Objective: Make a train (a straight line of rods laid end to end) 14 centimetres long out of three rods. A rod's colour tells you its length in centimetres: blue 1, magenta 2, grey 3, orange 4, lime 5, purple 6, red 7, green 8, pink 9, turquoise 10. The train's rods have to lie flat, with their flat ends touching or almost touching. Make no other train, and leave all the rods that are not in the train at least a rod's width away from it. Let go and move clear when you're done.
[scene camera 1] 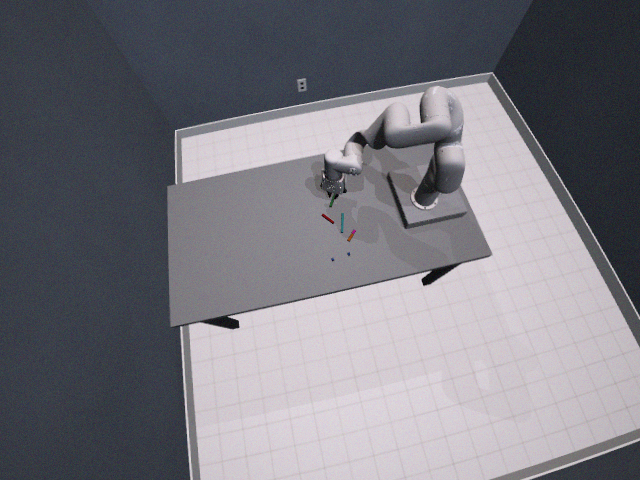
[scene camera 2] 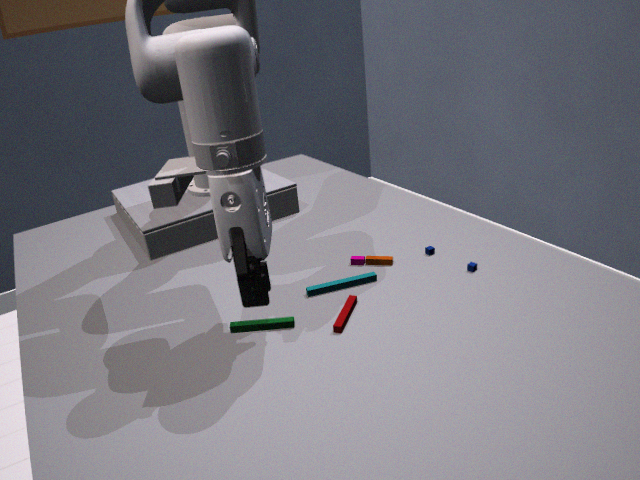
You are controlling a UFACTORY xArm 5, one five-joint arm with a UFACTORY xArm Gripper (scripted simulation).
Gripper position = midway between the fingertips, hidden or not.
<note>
In view: the gripper [scene camera 2: 257, 298] and a green rod [scene camera 2: 286, 322].
</note>
